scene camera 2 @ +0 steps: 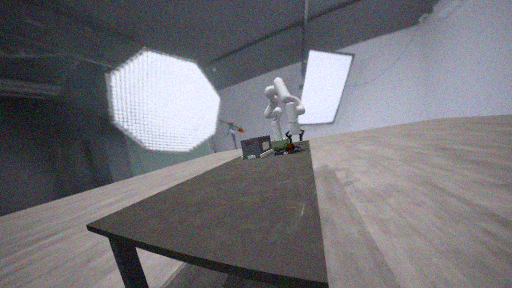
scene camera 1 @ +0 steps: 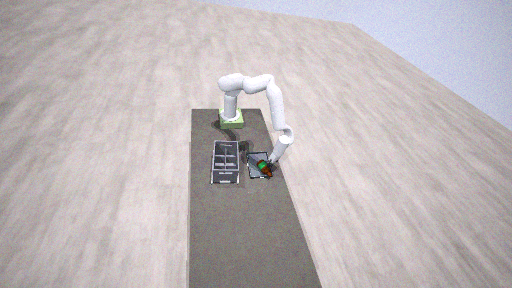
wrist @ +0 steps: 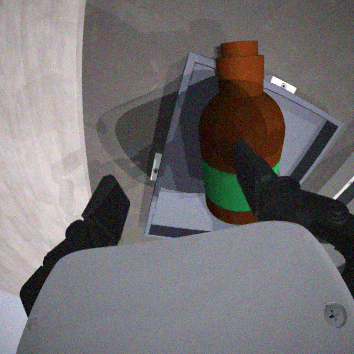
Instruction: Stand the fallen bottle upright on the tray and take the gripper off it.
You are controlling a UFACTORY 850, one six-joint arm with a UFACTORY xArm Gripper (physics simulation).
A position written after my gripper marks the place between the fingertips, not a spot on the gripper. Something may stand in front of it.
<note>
I see my gripper [wrist: 174,175] and a brown bottle [wrist: 241,109].
</note>
